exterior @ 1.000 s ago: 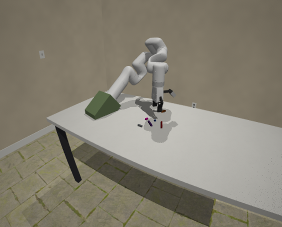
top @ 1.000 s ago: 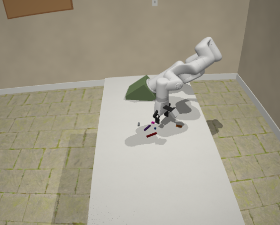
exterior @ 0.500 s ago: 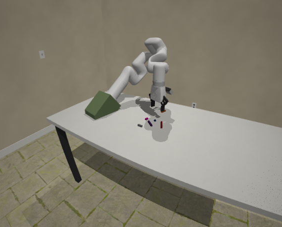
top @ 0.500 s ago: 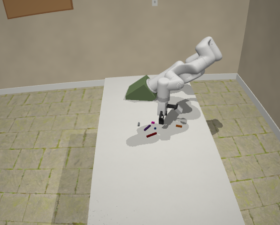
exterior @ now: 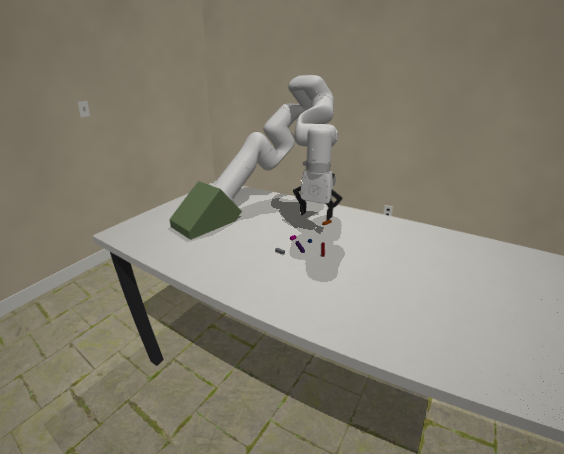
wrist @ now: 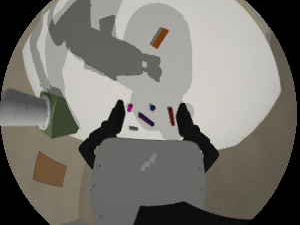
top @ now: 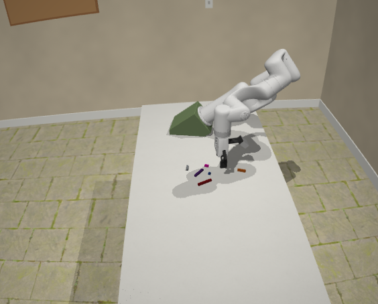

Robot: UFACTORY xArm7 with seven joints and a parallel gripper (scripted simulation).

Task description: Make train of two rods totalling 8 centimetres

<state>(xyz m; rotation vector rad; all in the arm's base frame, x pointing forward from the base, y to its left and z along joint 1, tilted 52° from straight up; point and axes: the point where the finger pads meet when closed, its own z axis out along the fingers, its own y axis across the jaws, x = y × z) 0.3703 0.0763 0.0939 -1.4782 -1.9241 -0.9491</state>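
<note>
Right now my hand is 20 mm short of the blue rod, 60 mm to the left of it and 70 mm above it. Round my hand: magenta rod (40 mm behind, 80 mm to the right, 70 mm below); then orange rod (20 mm behind, 100 mm to the left, 70 mm below); then purple rod (20 mm ahead, 110 mm to the right, 70 mm below).
</note>
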